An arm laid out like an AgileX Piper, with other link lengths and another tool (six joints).
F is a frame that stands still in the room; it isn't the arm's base.
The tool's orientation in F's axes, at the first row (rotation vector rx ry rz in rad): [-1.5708, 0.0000, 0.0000]
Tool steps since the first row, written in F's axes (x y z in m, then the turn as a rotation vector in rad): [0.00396, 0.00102, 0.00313, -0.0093, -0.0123, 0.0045]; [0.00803, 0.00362, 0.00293, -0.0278, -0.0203, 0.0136]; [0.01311, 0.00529, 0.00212, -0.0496, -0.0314, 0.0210]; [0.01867, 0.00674, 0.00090, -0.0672, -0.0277, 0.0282]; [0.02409, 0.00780, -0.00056, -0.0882, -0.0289, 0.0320]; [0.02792, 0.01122, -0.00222, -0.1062, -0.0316, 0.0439]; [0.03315, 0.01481, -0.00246, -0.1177, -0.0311, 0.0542]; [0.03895, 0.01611, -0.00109, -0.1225, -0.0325, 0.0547]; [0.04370, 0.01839, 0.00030, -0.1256, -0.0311, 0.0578]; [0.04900, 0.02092, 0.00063, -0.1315, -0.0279, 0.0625]
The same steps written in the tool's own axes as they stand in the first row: [0.00396, -0.00313, 0.00102, -0.0093, -0.0045, -0.0123]; [0.00803, -0.00293, 0.00362, -0.0278, -0.0136, -0.0203]; [0.01311, -0.00212, 0.00529, -0.0496, -0.0210, -0.0314]; [0.01867, -0.00090, 0.00674, -0.0672, -0.0282, -0.0277]; [0.02409, 0.00056, 0.00780, -0.0882, -0.0320, -0.0289]; [0.02792, 0.00222, 0.01122, -0.1062, -0.0439, -0.0316]; [0.03315, 0.00246, 0.01481, -0.1177, -0.0542, -0.0311]; [0.03895, 0.00109, 0.01611, -0.1225, -0.0547, -0.0325]; [0.04370, -0.00030, 0.01839, -0.1256, -0.0578, -0.0311]; [0.04900, -0.00063, 0.02092, -0.1315, -0.0625, -0.0279]
